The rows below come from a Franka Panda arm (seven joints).
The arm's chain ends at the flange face. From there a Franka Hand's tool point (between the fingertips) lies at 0.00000 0.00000 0.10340 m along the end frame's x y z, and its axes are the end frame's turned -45 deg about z.
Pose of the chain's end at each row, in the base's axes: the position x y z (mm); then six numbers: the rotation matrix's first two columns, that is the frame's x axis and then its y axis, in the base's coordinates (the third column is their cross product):
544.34 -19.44 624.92 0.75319 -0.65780 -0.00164 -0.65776 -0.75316 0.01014
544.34 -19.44 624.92 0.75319 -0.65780 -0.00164 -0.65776 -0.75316 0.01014
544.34 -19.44 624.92 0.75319 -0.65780 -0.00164 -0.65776 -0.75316 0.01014
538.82 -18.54 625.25 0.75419 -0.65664 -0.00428 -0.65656 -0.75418 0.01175
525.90 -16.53 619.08 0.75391 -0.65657 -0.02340 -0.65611 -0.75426 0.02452
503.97 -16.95 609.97 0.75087 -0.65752 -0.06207 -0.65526 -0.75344 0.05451
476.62 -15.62 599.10 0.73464 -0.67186 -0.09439 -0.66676 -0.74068 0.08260
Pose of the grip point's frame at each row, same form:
543.52 -20.12 521.53 0.99769 0.06743 -0.00833 0.06748 -0.99770 0.00601
543.52 -20.12 521.53 0.99769 0.06743 -0.00833 0.06748 -0.99770 0.00601
543.52 -20.12 521.53 0.99769 0.06743 -0.00833 0.06748 -0.99770 0.00601
537.69 -19.17 521.86 0.99755 0.06897 -0.01133 0.06903 -0.99760 0.00528
522.41 -16.85 515.74 0.99703 0.06908 -0.03388 0.06916 -0.99761 0.00079
495.43 -16.98 506.92 0.99428 0.06783 -0.08243 0.06761 -0.99770 -0.00535
463.65 -15.39 496.52 0.99094 0.04866 -0.12515 0.04800 -0.99882 -0.00834

